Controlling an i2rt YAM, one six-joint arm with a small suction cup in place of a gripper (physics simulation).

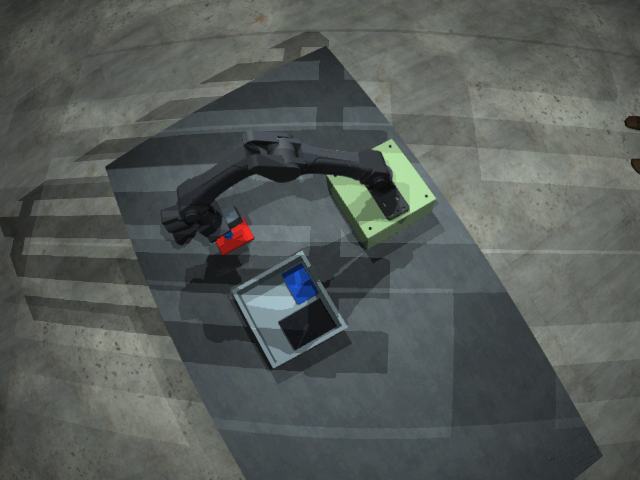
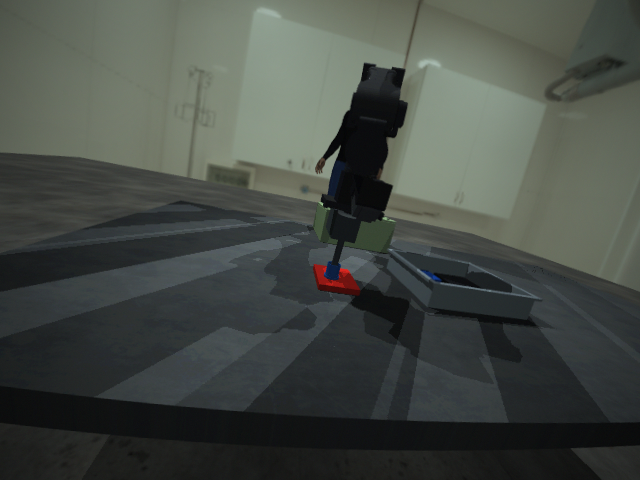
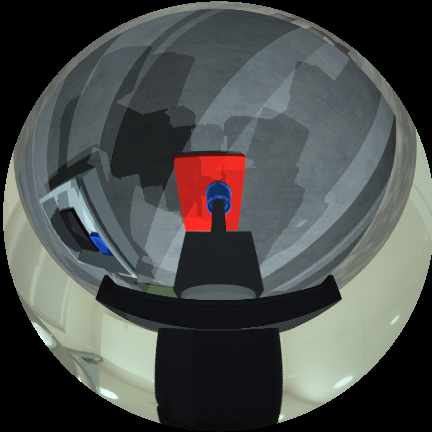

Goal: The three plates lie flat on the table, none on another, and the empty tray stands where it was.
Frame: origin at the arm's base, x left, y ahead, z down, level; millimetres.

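Seen in the pictures: hand, its tool point: [image 1: 229,234] [image 2: 330,276] [image 3: 218,192]; arm's base, origin of its link: [image 1: 380,186].
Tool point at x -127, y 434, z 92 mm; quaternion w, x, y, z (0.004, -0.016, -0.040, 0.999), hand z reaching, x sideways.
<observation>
Offsets run from my tool point to a thing's middle.
A red plate {dx +10, dy -8, dz +5 mm} [image 1: 241,239] [image 2: 341,286] [image 3: 192,189] lies flat on the table, left of the tray. My suction cup [image 1: 229,234] [image 2: 332,271] [image 3: 217,197] stands on the plate's top, with suction off. The grey tray {dx +290, dy -54, dz -14 mm} [image 1: 251,329] [image 2: 461,297] [image 3: 48,203] stands in the middle of the table. A blue plate {dx +234, dy -116, dz +2 mm} [image 1: 299,283] [image 2: 431,275] [image 3: 99,243] and a black plate {dx +345, dy -80, dz +2 mm} [image 1: 308,324] [image 2: 461,280] [image 3: 74,227] lie side by side inside it.
The arm's green base block [image 1: 351,200] [image 2: 370,235] stands at the back right of the table, beyond the tray. The arm reaches from it across to the left. The table's dark striped top ends close to the left of the red plate.
</observation>
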